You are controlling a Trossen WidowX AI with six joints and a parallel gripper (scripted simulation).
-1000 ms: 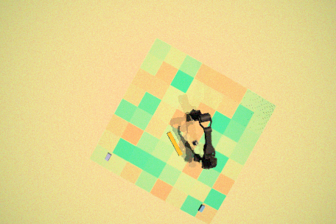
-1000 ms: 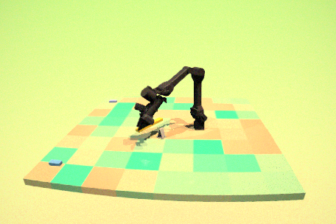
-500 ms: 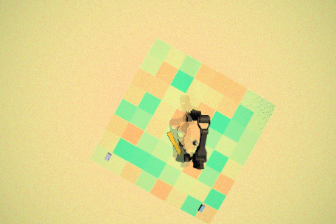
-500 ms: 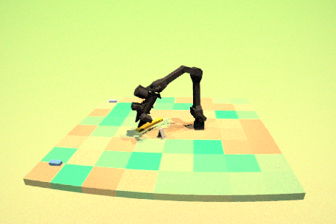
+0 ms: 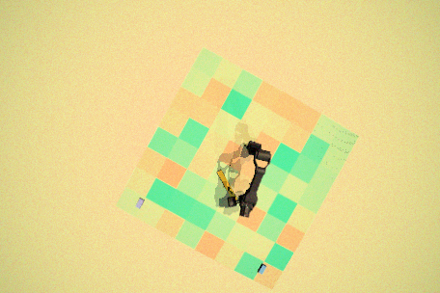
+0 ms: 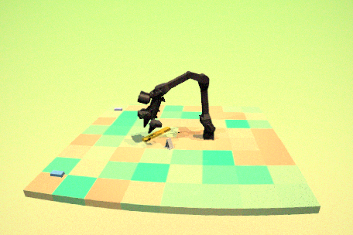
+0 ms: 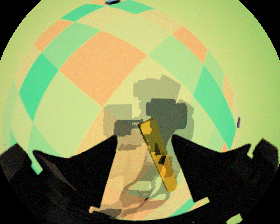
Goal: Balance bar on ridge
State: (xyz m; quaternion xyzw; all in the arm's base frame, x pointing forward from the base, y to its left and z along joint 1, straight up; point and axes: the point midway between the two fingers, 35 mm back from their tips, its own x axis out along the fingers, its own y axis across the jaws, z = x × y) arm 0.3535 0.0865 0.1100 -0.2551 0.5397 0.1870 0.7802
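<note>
My gripper tip is 40 mm past the yellow bar, 110 mm to the left of it and 70 mm above it.
</note>
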